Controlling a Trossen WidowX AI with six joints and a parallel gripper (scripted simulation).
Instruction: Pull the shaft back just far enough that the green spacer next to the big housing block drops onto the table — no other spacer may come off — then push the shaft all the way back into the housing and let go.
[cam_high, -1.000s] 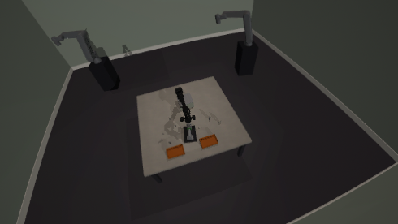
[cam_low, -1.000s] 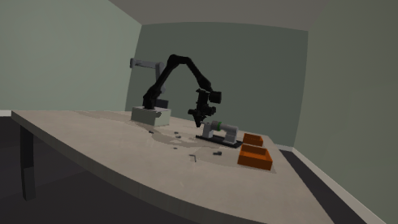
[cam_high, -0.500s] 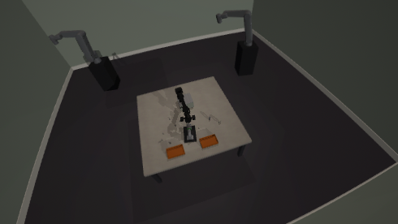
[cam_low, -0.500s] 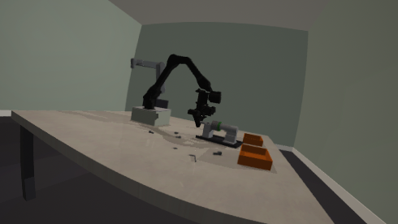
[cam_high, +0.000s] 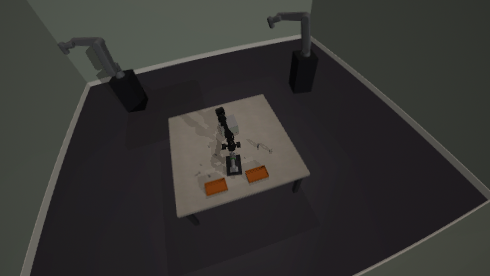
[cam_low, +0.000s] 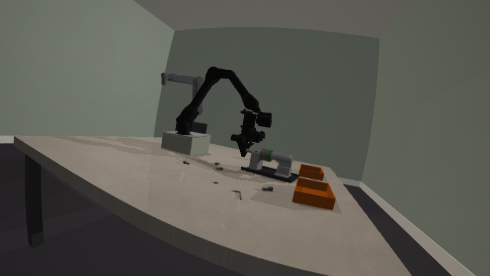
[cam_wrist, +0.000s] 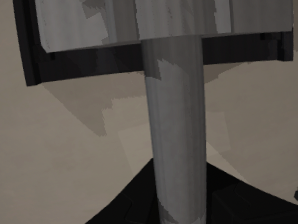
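Right now the grey shaft is 70 mm ahead of my gripper tip and 30 mm above it. Round my gripper tip: green spacer: 130 mm ahead, 30 mm above.
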